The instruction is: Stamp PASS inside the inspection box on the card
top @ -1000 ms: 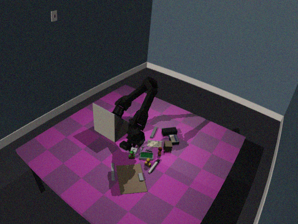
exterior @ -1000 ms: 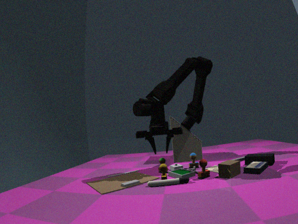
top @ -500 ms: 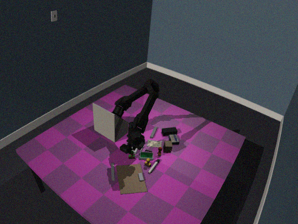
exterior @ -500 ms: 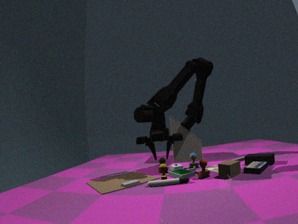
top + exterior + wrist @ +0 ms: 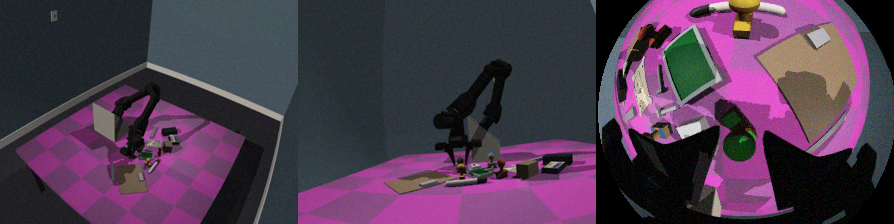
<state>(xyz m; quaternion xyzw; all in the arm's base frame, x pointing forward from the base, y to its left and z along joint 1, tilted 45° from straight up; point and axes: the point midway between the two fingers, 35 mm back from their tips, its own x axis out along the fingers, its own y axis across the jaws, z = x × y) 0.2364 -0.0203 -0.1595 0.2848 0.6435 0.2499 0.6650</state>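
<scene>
Right now the green-knobbed stamp is 10 mm below my gripper tip. From my gripper tip the other things lie so: green ink pad (70 mm ahead, 70 mm to the left, 30 mm below); grey box (30 mm behind, 60 mm to the left, 20 mm below); yellow-knobbed stamp (120 mm ahead, 10 mm to the left, 10 mm below).
</scene>
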